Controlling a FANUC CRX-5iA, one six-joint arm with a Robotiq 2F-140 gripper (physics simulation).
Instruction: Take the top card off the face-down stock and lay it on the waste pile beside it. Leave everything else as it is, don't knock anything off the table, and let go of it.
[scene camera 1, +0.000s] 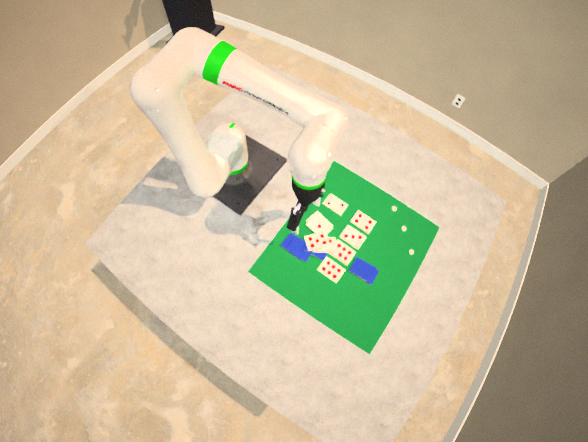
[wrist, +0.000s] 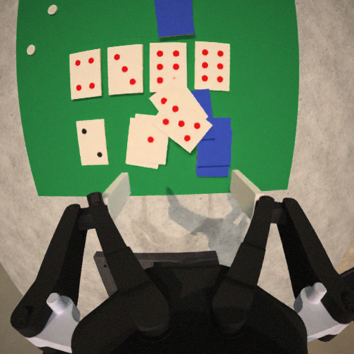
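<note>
My gripper is open and empty, above the mat's edge nearest the robot base. Blue face-down cards lie slightly spread near that edge, ahead of the right finger in the wrist view. Another blue card shows partly beneath tilted face-up cards. A separate blue face-down pile lies beyond the card row. A face-up stack with a one-dot card lies beside the tilted cards. I cannot tell for certain which pile is the stock.
Face-up cards with four, three and six dots form a row. A two-dot card and small white discs lie on the green mat.
</note>
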